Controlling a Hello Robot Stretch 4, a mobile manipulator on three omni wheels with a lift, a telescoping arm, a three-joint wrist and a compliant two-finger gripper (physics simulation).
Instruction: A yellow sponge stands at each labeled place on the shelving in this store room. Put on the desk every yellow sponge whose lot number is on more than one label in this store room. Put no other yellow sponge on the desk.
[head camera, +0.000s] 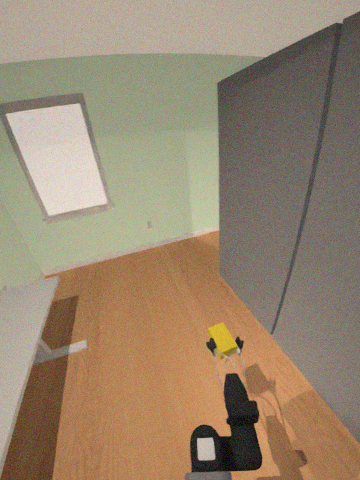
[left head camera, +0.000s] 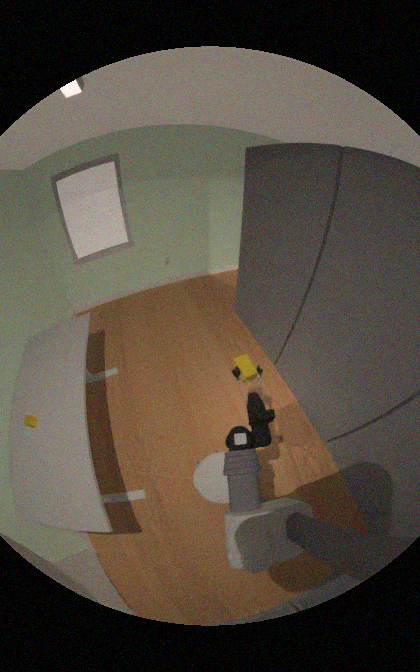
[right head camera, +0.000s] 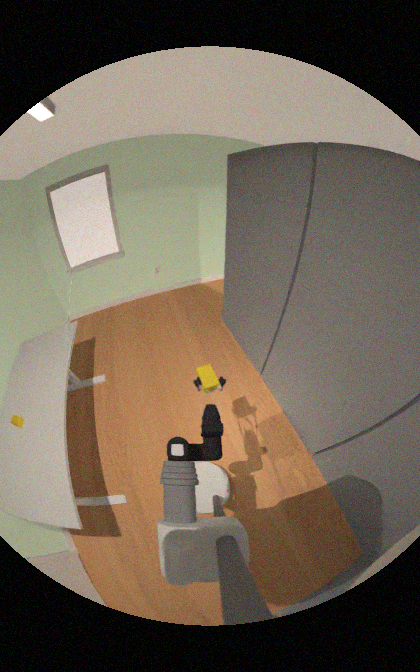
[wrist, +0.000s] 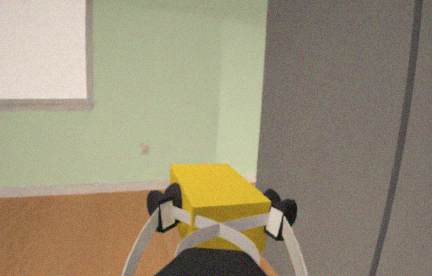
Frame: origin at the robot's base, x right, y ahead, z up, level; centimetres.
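Where they show: gripper, fingertip midpoint: (head camera: 224, 338) (wrist: 222, 202).
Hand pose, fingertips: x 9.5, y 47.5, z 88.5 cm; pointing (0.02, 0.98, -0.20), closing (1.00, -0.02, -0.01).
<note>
After its pixels a point has its place.
My gripper (head camera: 225, 344) @(x 9.5, y 47.5, z 88.5 cm) (left head camera: 247, 371) (right head camera: 210, 382) (wrist: 222, 202) @(x 9.5, y 47.5, z 88.5 cm) is shut on a yellow sponge (head camera: 221, 337) @(x 8.3, y 46.7, z 90.7 cm) (left head camera: 244, 366) (right head camera: 207, 377) (wrist: 220, 185) @(x 9.2, y 46.0, z 90.7 cm), one fingertip on each side of it, held above the wooden floor. Another yellow sponge (left head camera: 31, 421) (right head camera: 17, 421) lies on the white desk (head camera: 20, 320) @(x -105.3, y 73.6, z 69.3 cm) (left head camera: 55, 460) (right head camera: 40, 465) at the left. The gripper is to the right of the desk, apart from it. No label shows in these views, and the open fronts of the shelving do not show.
Tall dark grey panels (head camera: 280, 165) @(x 55.8, y 119.4, z 132.6 cm) (left head camera: 295, 225) (right head camera: 270, 225) (wrist: 335, 125) @(x 53.2, y 126.8, z 85.6 cm) stand close along the right. The desk's feet (left head camera: 122, 496) (right head camera: 102, 500) reach out over the floor at the left. A green wall (head camera: 150, 175) @(x -45.6, y 268.3, z 108.2 cm) with a window (head camera: 57, 160) @(x -145.6, y 232.9, z 145.2 cm) is at the far end.
</note>
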